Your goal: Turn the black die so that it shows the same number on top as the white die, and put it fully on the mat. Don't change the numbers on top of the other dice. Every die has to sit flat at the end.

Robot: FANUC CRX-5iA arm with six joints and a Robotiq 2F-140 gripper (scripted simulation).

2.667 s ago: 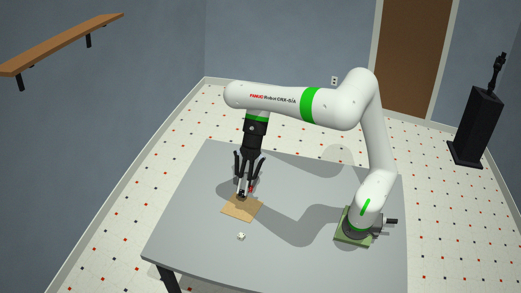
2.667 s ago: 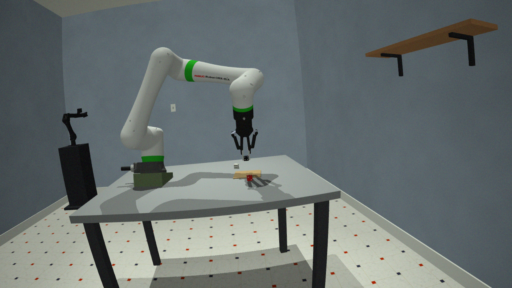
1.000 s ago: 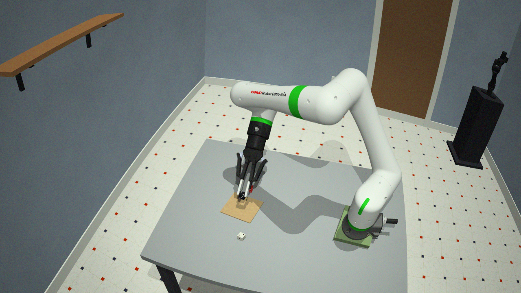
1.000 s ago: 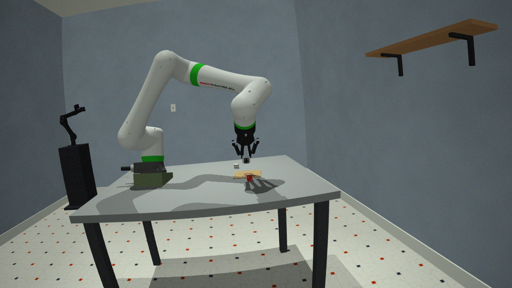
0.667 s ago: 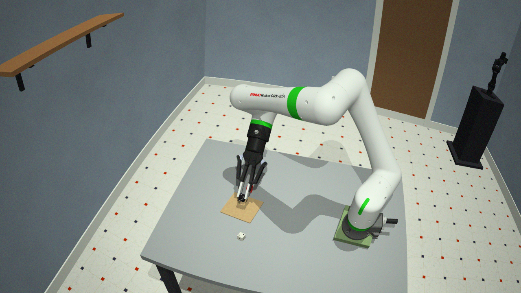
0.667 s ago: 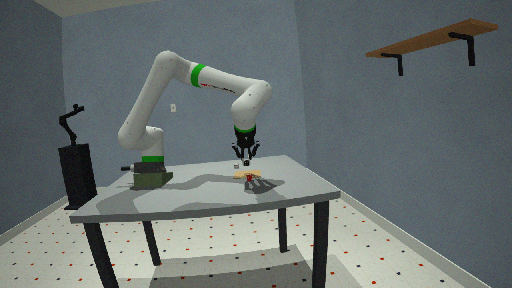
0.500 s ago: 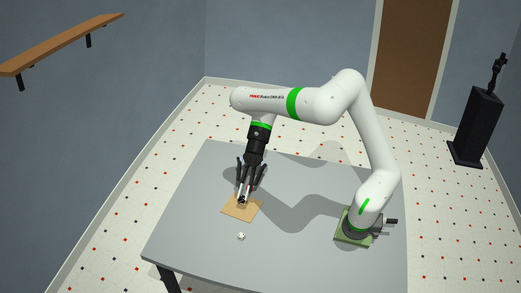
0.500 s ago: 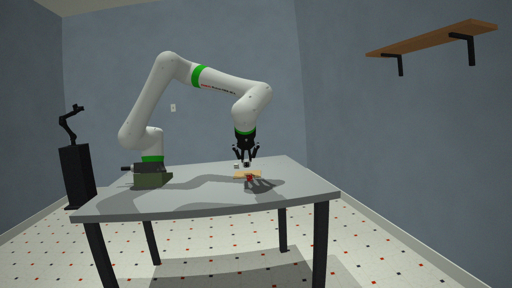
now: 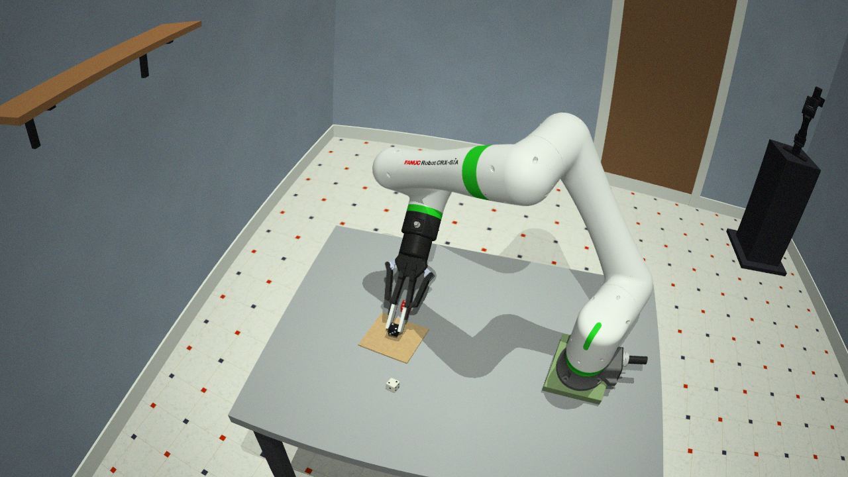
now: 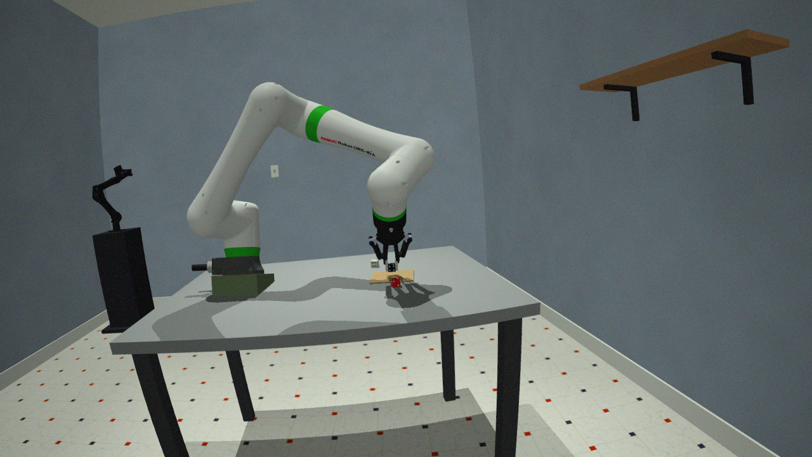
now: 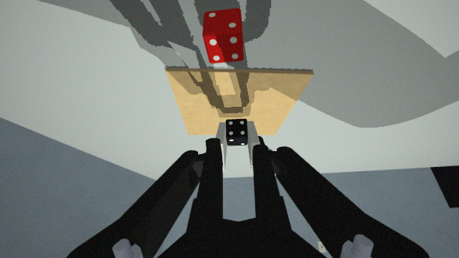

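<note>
Now: the tan mat 20 mm to the left of my hand and 50 mm below it. The rest, counted from my hand: black die: 20 mm to the left, 20 mm below; then white die: 30 mm behind, 200 mm to the left, 40 mm below; then red die: 90 mm to the right, 40 mm below.
</note>
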